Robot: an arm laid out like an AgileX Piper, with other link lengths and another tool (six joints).
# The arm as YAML. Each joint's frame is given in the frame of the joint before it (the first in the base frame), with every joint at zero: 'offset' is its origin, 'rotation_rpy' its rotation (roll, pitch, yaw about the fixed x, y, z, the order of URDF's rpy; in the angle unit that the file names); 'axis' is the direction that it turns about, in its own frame. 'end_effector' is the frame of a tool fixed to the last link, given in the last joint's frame.
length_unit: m
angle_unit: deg
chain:
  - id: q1
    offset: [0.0, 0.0, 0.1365]
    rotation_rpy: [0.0, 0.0, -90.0]
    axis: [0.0, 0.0, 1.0]
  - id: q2
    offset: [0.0, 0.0, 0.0]
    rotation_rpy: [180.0, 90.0, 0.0]
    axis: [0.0, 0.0, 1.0]
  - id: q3
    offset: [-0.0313, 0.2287, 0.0]
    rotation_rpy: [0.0, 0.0, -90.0]
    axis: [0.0, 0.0, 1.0]
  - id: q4
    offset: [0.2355, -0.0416, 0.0]
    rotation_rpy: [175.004, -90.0, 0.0]
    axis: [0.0, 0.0, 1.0]
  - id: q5
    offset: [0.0, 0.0, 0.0]
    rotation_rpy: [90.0, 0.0, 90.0]
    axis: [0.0, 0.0, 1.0]
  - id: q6
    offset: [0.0, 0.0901, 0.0]
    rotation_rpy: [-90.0, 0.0, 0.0]
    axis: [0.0, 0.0, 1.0]
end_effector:
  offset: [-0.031, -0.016, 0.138]
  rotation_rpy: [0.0, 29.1, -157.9]
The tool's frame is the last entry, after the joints.
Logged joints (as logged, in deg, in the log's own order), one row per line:
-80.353 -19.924 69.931 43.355 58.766 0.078
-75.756 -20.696 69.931 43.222 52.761 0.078
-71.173 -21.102 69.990 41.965 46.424 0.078
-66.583 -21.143 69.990 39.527 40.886 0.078
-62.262 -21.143 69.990 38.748 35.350 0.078
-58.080 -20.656 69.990 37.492 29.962 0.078
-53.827 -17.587 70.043 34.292 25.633 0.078
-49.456 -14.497 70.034 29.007 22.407 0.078
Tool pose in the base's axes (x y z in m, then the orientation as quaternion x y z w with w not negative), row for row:
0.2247 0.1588 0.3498 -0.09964 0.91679 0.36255 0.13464
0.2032 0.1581 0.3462 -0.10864 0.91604 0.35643 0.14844
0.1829 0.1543 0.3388 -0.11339 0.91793 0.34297 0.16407
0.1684 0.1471 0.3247 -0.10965 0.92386 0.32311 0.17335
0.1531 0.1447 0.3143 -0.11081 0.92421 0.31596 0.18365
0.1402 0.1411 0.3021 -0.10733 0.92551 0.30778 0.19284
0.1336 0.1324 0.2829 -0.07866 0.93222 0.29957 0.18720
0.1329 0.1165 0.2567 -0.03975 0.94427 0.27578 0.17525
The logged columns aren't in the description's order. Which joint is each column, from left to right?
Columns, left to right: q3, q6, q5, q4, q2, q1.
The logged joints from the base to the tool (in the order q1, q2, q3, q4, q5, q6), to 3 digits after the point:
0.078 58.766 -80.353 43.355 69.931 -19.924
0.078 52.761 -75.756 43.222 69.931 -20.696
0.078 46.424 -71.173 41.965 69.990 -21.102
0.078 40.886 -66.583 39.527 69.990 -21.143
0.078 35.350 -62.262 38.748 69.990 -21.143
0.078 29.962 -58.080 37.492 69.990 -20.656
0.078 25.633 -53.827 34.292 70.043 -17.587
0.078 22.407 -49.456 29.007 70.034 -14.497

